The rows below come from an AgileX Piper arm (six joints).
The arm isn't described. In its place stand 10 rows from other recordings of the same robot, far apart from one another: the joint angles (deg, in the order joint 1, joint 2, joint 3, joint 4, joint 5, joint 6), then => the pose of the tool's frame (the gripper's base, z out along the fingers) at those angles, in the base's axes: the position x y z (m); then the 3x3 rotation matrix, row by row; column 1 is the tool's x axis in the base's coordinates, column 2 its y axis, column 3 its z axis.
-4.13, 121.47, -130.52, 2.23, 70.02, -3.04 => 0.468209 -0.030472 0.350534; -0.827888 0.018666 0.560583; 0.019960 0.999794 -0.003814; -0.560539 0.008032 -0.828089
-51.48, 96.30, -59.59, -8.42, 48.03, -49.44 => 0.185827 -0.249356 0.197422; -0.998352 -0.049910 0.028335; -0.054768 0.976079 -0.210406; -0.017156 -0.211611 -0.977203
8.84, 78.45, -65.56, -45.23, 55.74, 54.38 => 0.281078 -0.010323 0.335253; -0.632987 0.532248 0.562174; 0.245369 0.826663 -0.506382; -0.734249 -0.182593 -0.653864
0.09, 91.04, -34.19, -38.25, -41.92, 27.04 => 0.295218 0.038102 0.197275; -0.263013 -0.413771 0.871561; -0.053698 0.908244 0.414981; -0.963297 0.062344 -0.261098
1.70, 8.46, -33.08, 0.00, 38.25, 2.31 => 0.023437 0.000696 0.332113; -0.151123 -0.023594 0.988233; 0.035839 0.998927 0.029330; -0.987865 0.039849 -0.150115
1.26, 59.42, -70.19, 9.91, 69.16, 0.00 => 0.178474 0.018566 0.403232; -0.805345 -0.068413 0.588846; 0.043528 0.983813 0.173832; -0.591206 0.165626 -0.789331
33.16, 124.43, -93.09, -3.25, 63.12, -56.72 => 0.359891 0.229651 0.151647; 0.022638 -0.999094 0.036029; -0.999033 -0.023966 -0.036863; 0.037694 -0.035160 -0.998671
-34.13, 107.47, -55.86, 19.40, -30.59, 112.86 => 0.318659 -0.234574 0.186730; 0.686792 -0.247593 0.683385; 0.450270 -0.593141 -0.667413; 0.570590 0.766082 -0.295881
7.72, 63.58, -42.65, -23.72, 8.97, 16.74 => 0.237549 0.026443 0.308225; -0.393682 -0.124290 0.910805; -0.171248 0.983389 0.060175; -0.903155 -0.132284 -0.408427
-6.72, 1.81, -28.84, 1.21, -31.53, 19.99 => -0.039429 0.003634 0.403600; 0.873726 -0.205180 0.441026; 0.258228 0.964022 -0.063084; -0.412216 0.169004 0.895274
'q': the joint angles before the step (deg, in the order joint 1, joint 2, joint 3, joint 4, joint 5, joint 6). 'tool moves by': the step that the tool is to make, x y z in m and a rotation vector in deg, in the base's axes. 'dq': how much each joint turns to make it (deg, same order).
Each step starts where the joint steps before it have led.
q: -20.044, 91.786, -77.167, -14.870, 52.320, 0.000
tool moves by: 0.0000, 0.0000, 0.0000, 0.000, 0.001, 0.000
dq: 0.000, 0.000, 0.000, 0.000, 0.001, 0.000
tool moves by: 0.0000, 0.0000, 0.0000, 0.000, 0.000, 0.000
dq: 0.000, 0.000, 0.000, 0.000, 0.000, 0.000
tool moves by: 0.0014, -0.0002, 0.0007, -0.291, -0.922, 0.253
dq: 0.008, -0.001, 0.007, -0.006, -1.003, 0.011
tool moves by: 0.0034, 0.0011, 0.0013, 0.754, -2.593, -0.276
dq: 0.055, -0.003, -0.004, 1.135, -2.089, 0.773
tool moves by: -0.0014, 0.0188, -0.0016, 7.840, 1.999, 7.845
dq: 0.362, -0.586, 0.008, 12.707, 3.996, -11.620
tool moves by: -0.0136, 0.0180, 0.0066, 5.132, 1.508, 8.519
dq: 0.060, -2.848, 1.352, 8.998, 5.186, -10.517
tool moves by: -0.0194, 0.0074, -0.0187, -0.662, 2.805, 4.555
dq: -0.007, -3.006, 7.146, 0.485, -1.095, -5.241
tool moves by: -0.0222, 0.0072, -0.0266, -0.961, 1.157, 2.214
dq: 0.005, -3.471, 9.558, -0.001, -4.995, -3.144
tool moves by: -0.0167, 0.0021, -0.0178, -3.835, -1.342, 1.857
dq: -0.005, -3.024, 7.334, -2.274, -6.716, -2.040
